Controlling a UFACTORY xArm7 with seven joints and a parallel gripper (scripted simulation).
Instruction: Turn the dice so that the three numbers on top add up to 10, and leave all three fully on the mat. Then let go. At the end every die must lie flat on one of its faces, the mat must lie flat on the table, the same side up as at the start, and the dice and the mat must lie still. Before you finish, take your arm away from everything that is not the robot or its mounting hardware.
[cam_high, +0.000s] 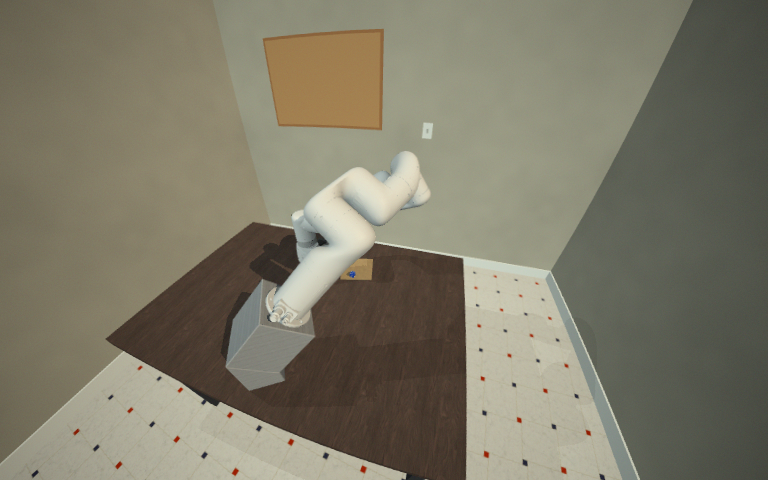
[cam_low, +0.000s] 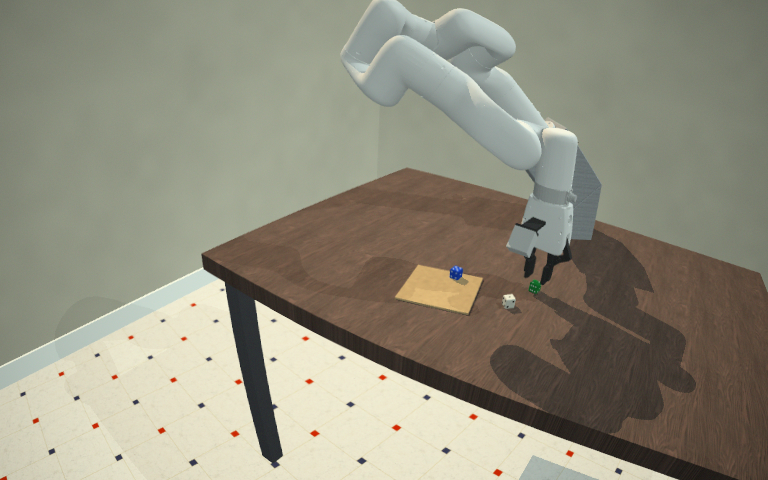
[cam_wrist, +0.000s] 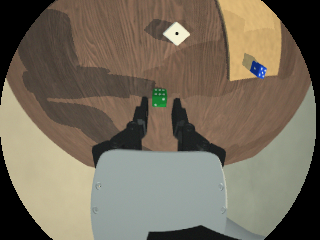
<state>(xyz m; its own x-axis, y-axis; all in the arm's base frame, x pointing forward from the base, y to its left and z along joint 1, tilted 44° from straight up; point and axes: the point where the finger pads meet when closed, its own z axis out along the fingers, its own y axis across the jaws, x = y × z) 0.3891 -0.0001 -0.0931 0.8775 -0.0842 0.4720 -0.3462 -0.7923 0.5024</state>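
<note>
My gripper is now 40 mm above the green die. The rest, counted from my hand: tan mat 70 mm ahead, 180 mm to the right, 50 mm below; then white die 80 mm ahead, 40 mm to the right, 40 mm below; then blue die 20 mm ahead, 170 mm to the right, 30 mm below.
</note>
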